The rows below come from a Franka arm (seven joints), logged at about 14 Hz.
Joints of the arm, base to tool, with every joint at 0 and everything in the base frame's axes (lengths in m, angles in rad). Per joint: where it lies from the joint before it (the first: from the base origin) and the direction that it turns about. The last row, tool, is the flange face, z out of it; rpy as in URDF.
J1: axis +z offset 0 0 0.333
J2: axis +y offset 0 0 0
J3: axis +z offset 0 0 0.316
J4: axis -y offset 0.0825 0 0
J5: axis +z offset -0.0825 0 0.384
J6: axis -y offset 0 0 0
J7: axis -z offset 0.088 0 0
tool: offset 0 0 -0.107 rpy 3.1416 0 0
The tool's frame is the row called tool.
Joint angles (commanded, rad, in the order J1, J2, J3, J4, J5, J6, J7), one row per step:
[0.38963 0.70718 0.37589 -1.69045 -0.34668 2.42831 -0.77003]
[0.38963 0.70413 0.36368 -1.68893 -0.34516 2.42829 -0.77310]
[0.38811 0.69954 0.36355 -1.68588 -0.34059 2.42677 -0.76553]
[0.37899 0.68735 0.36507 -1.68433 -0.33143 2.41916 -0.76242]
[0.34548 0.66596 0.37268 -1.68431 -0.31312 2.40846 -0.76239]
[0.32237 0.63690 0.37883 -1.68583 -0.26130 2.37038 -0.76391]
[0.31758 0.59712 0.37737 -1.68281 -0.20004 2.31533 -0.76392]
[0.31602 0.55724 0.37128 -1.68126 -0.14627 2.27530 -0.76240]
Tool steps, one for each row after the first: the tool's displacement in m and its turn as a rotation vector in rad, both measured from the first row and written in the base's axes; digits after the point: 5 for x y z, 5 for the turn. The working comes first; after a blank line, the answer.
Tool pose at each row, in the base's axes (x y z in m, rotation vector in rad; the steps are taken from these numbers as rounded here):
[0.51476 0.45255 0.21626 2.07608 2.35280 0.14956]
[0.52008 0.44721 0.21713 2.07911 2.33904 0.15008]
[0.52212 0.44680 0.22121 2.09461 2.32560 0.15845]
[0.52683 0.44284 0.22928 2.11563 2.30718 0.16614]
[0.53989 0.42856 0.24324 2.16511 2.26739 0.18200]
[0.54645 0.41720 0.25858 -2.20701 -2.19534 -0.16029]
[0.54757 0.41195 0.28022 -2.23716 -2.12806 -0.13164]
[0.54846 0.40718 0.30225 -2.26243 -2.06906 -0.12438]

[0.00532 -0.00534 0.00087 -0.00479 -0.00631 -0.00765]
[0.00736 -0.00575 0.00495 0.00010 -0.00883 -0.02069]
[0.01207 -0.00971 0.01302 0.00493 -0.01075 -0.03845]
[0.02513 -0.02399 0.02698 0.01742 -0.01171 -0.07848]
[0.03169 -0.03535 0.04232 0.02636 0.01800 -0.12859]
[0.03281 -0.04060 0.06396 0.03225 0.05116 -0.17193]
[0.03370 -0.04537 0.08599 0.04514 0.07174 -0.21001]

